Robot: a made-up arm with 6 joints. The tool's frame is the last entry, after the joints. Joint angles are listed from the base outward. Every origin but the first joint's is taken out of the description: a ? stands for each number. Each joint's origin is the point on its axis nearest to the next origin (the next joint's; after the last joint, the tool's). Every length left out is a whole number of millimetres.
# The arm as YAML. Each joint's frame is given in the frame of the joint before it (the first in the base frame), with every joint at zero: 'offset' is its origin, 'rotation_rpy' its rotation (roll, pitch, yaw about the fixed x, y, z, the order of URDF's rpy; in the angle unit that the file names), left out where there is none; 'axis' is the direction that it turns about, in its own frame. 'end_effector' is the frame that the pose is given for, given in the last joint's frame.
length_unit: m
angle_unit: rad
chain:
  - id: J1
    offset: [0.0, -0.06, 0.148]
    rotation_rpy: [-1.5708, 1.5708, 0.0]
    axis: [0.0, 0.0, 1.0]
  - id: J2
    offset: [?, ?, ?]
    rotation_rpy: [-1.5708, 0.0, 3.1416]
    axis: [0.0, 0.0, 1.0]
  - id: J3
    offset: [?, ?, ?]
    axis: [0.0, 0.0, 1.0]
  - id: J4
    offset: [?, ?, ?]
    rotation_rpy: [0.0, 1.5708, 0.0]
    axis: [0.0, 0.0, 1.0]
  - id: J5
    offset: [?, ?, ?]
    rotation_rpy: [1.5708, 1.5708, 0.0]
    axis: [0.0, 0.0, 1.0]
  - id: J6
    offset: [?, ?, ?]
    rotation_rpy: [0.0, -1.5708, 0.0]
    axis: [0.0, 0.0, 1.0]
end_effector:
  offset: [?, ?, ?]
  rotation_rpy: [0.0, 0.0, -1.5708]
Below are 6 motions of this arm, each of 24 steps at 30 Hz.
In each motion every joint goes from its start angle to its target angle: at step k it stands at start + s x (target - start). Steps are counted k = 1, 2, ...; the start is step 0. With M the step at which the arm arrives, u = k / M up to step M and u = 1 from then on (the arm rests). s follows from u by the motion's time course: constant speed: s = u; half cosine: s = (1 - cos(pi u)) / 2; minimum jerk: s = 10 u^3 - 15 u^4 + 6 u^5.
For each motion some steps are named. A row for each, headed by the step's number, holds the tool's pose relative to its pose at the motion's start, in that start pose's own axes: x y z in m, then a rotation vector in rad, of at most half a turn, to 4 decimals.
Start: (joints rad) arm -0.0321 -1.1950 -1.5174 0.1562 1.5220 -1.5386
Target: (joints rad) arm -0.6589 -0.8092 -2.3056 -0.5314 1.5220 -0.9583
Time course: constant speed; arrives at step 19
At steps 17, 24:
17: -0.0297 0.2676 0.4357 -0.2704 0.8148 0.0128
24: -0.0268 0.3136 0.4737 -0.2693 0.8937 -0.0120

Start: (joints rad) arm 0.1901 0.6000 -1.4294 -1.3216 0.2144 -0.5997
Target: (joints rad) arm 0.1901 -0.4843 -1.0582 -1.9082 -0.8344 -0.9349
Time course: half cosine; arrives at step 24
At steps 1, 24:
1: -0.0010 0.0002 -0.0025 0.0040 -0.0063 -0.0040
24: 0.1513 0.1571 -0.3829 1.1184 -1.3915 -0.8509

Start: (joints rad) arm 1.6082 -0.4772 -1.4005 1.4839 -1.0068 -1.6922
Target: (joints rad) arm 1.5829 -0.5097 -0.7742 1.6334 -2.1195 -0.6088
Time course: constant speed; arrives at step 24
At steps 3, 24:
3: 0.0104 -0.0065 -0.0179 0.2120 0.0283 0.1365
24: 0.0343 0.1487 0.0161 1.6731 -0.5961 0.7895

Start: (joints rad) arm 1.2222 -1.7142 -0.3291 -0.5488 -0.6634 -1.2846
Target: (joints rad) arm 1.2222 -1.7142 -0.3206 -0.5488 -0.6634 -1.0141
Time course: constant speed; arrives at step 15
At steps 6, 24:
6: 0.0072 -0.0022 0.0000 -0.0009 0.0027 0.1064
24: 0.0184 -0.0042 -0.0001 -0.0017 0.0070 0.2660

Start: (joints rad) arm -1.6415 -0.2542 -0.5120 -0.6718 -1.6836 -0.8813
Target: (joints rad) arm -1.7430 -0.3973 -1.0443 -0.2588 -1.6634 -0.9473
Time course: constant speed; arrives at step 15
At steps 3, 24:
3: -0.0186 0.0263 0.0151 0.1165 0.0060 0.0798
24: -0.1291 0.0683 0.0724 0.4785 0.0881 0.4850

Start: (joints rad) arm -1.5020 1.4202 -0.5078 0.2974 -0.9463 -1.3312
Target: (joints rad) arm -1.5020 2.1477 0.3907 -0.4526 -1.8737 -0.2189
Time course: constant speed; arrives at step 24
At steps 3, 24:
3: 0.0424 -0.0062 -0.0210 0.1659 -0.0248 -0.0779
24: 0.2142 -0.2322 -0.3092 0.1450 -0.5393 -0.6734

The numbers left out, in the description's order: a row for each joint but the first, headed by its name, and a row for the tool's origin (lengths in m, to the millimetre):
J2: 0.101 -0.158 0.0
J3: -0.136 0.119 0.0
J4: 0.498 -0.046 0.0
J5: -0.115 -0.03 0.0
J6: 0.012 0.213 0.0
tool: -0.055 0.027 0.0

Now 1 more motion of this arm.
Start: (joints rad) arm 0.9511 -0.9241 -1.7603 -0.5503 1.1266 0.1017
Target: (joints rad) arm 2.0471 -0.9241 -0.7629 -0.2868 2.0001 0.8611
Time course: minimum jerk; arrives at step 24
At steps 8, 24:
8: -0.0389 -0.1935 -0.0071 -0.0488 0.1282 0.4816
24: 0.1734 -0.5159 0.0762 -0.9179 1.0191 1.7699

